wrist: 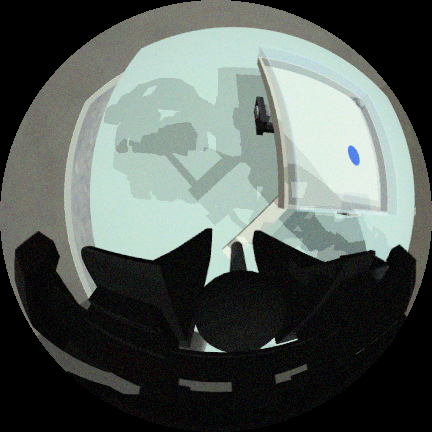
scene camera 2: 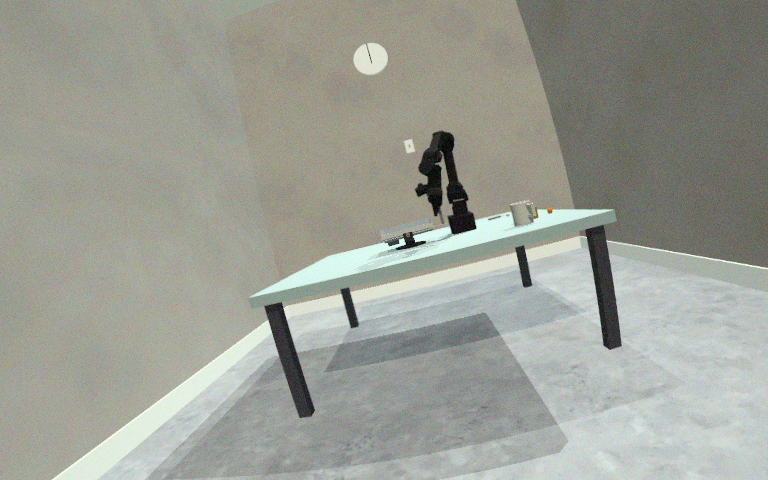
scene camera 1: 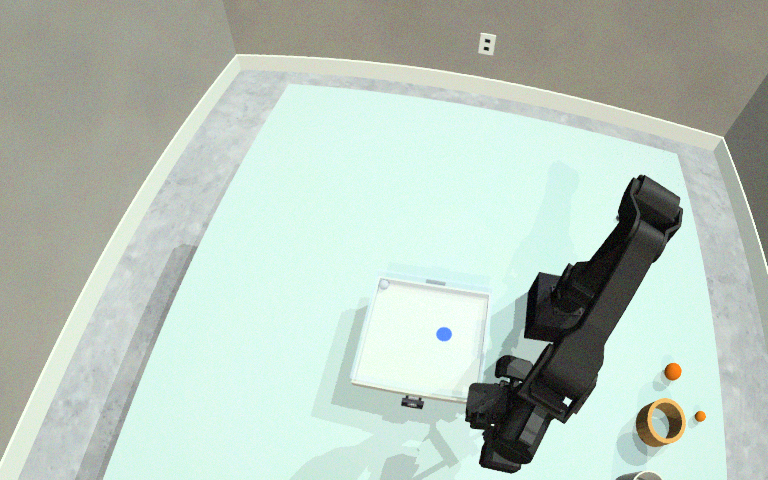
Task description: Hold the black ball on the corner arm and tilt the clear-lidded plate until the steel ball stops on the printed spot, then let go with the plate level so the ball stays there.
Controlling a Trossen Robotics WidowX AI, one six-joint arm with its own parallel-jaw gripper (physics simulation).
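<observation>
The clear-lidded plate (scene camera 1: 396, 350) (scene camera 2: 404, 230) (wrist: 320, 125) sits on a black stand (scene camera 2: 408, 241); its exact tilt is hard to tell. The steel ball (scene camera 1: 384, 284) (wrist: 358, 103) is in the plate's far left corner in scene view 1, away from the blue printed spot (scene camera 1: 444, 333) (wrist: 354, 155). The cream corner arm (wrist: 262, 220) runs from the plate's near corner to the black ball (wrist: 240, 311). My gripper (scene camera 2: 436, 213) (wrist: 232, 235) is shut on the black ball, one finger on each side. In scene view 1 my arm hides the ball and fingertips.
My arm's base (scene camera 1: 542, 308) (scene camera 2: 462, 222) stands right of the plate. An orange ring (scene camera 1: 645, 425), a large orange ball (scene camera 1: 672, 371) and a small orange ball (scene camera 1: 700, 416) are at the table's right. A grey mug (scene camera 2: 519, 213) stands near them. A black part (scene camera 1: 412, 402) sticks out at the plate's near edge.
</observation>
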